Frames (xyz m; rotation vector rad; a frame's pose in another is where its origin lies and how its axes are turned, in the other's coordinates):
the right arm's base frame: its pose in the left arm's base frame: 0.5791 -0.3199 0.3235 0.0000 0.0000 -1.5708
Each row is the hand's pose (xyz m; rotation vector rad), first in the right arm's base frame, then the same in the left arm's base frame.
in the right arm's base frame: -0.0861 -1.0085 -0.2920 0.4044 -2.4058 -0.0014
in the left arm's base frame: -0.4294 -0.2338 0.0315 -1.4887 -2.0903 -0.6655
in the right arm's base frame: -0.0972 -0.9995 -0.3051 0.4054 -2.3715 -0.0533
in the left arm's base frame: -0.4204 -0.2227 0.0184 -1.4759 -2.0845 -0.7356
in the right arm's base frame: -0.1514 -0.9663 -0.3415 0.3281 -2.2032 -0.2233
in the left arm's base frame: -0.3872 -0.1685 -0.0180 -1.4547 -1.9638 -1.0154
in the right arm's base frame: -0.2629 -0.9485 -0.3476 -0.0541 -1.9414 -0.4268
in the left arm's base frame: -0.3694 -0.0570 -0.0241 -1.6128 -1.5254 -1.3900
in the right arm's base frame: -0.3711 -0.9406 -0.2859 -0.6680 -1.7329 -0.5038
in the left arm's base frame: -0.3615 0.0512 0.0376 -1.9683 -0.8730 -1.5124
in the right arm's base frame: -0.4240 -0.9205 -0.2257 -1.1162 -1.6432 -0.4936
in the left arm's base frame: -0.3414 0.1041 0.0978 -2.2484 -0.4294 -1.4187
